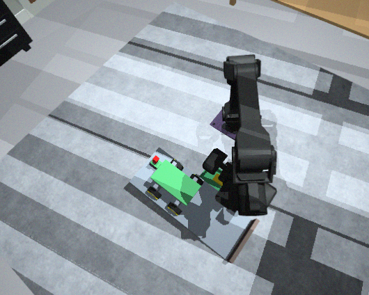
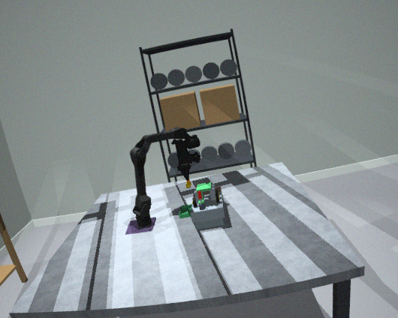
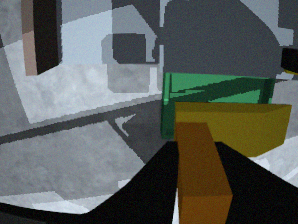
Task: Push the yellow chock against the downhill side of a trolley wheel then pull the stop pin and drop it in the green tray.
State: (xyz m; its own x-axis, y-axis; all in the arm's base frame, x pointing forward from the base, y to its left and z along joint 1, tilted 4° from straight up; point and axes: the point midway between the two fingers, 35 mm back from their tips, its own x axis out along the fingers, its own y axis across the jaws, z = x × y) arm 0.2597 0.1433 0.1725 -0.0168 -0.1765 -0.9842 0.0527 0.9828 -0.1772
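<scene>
My gripper tip is 5 cm short of the stop pin, 24 cm to the left of it and 3 cm above it. Also, from my gripper tip: green tray (4 cm behind, 6 cm to the right, 16 cm below); yellow chock (2 cm to the right, 1 cm below); green-topped trolley (8 cm ahead, 15 cm to the right, 5 cm below).
</scene>
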